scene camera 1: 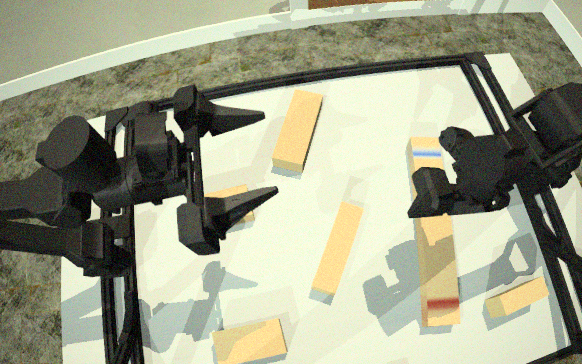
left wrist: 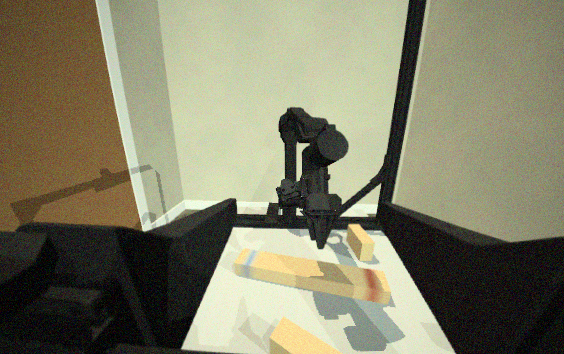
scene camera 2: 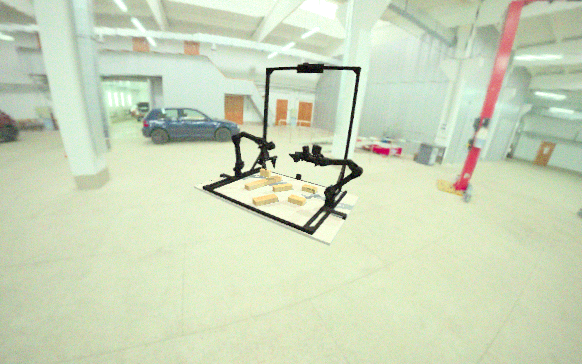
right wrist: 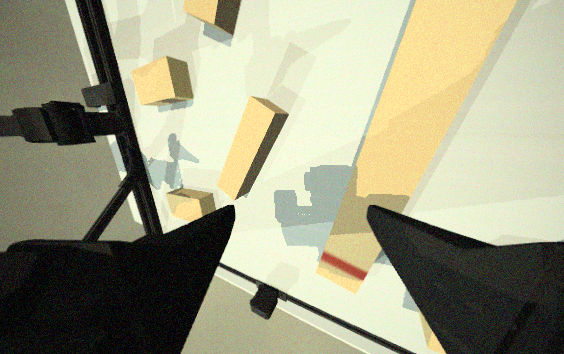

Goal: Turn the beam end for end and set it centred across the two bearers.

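The long wooden beam lies flat on the table; its blue-banded end is at the back and its red-banded end at the front in scene camera 1. Several plain blocks lie around; which two are the bearers I cannot tell. A narrow block and a wider block lie left of the beam in scene camera 1. My left gripper is open and empty, over the table's left side. My right gripper is open and empty above the beam, hiding part of it.
A block lies partly hidden under the left gripper's finger. Another block lies at the front left, and a small block right of the beam's red end. A black frame edges the table.
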